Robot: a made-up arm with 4 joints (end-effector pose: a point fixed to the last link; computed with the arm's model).
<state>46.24 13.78 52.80 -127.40</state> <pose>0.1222 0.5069 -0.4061 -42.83 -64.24 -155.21</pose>
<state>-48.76 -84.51 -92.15 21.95</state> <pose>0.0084 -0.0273 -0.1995 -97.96 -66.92 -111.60</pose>
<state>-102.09 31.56 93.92 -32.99</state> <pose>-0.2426 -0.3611 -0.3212 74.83 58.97 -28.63</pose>
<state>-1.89 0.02 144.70 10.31</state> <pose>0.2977 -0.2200 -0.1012 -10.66 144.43 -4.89</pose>
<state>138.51 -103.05 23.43 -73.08</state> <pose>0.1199 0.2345 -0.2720 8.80 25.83 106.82</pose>
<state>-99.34 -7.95 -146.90 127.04</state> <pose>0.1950 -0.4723 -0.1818 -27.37 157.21 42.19</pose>
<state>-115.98 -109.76 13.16 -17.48</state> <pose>0.0363 0.0434 -0.1613 -15.28 9.41 150.87</pose>
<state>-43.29 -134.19 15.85 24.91</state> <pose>0.2763 0.0968 -0.1090 -21.54 -5.26 156.26</pose>
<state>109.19 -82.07 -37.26 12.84</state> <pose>-0.0101 -0.0006 -0.1526 12.76 -35.11 13.77</pose>
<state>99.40 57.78 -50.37 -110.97</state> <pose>-0.3854 0.2892 0.1593 -21.92 51.37 -85.32</pose>
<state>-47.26 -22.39 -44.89 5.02</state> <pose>-0.0243 -0.2889 -0.1278 -25.70 -40.63 -70.59</pose>
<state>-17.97 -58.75 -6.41 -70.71</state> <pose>0.2245 -0.4210 -0.0956 -6.16 -1.80 -6.00</pose>
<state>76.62 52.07 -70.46 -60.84</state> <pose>0.0483 0.4909 0.1698 -55.57 82.62 -140.51</pose>
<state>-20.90 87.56 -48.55 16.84</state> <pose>0.4988 -0.1359 -0.1704 33.32 -37.33 46.73</pose>
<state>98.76 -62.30 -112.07 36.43</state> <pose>0.0935 0.1496 -0.2447 66.58 -90.15 0.02</pose>
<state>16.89 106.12 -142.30 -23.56</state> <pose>0.5099 0.2124 -0.0210 122.80 -104.05 52.63</pose>
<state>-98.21 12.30 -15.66 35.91</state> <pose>-0.1819 -0.1866 -0.1697 -8.04 -17.25 -120.93</pose>
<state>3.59 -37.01 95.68 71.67</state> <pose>0.2760 0.0251 0.0930 -35.07 101.13 -76.94</pose>
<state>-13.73 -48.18 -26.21 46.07</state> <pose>0.0781 0.0212 -0.2069 -4.20 -30.17 -105.84</pose>
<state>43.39 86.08 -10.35 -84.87</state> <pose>-0.0552 0.5685 -0.0671 -5.22 12.73 -145.15</pose>
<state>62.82 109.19 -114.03 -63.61</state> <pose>0.1799 0.4064 0.1769 -105.91 76.39 -74.96</pose>
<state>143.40 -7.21 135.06 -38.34</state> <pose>0.0260 0.1961 -0.2739 -123.96 108.04 67.93</pose>
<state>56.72 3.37 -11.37 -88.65</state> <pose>0.3335 0.5770 -0.0597 -3.78 -14.84 148.11</pose>
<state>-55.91 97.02 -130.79 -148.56</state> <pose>-0.0718 -0.0960 0.0953 129.07 94.72 -73.05</pose>
